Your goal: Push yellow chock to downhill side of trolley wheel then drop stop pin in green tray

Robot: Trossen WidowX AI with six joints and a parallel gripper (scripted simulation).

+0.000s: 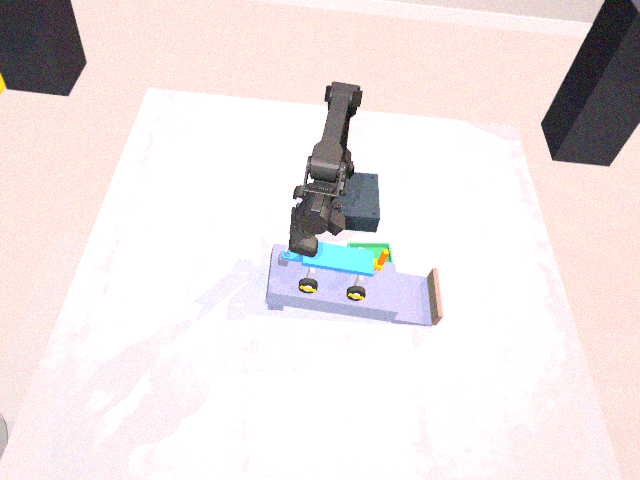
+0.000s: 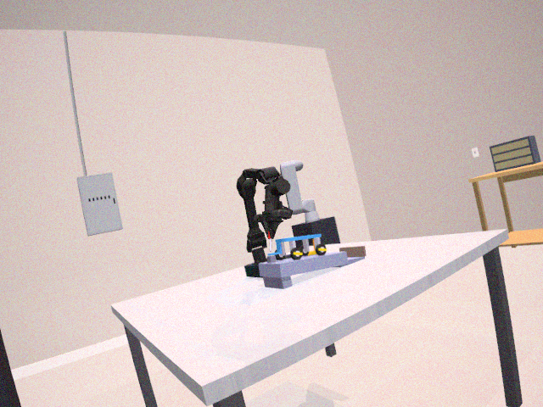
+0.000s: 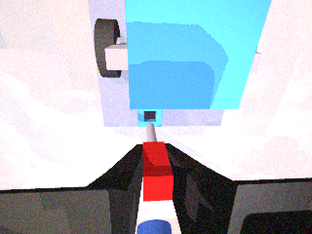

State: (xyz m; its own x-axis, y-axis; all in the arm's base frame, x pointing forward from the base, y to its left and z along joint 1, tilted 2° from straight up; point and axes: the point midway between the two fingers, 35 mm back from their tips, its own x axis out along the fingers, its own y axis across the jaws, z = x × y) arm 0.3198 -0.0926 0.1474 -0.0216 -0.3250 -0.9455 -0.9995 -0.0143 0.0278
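The green tray lies 11 cm behind my gripper tip, 22 cm to the left of it and 19 cm below it. From my gripper tip the other things lie so: blue trolley 2 cm ahead, 11 cm to the left, 6 cm below; red-headed stop pin right at my gripper tip; lilac ramp 2 cm ahead, 11 cm to the left, 13 cm below.
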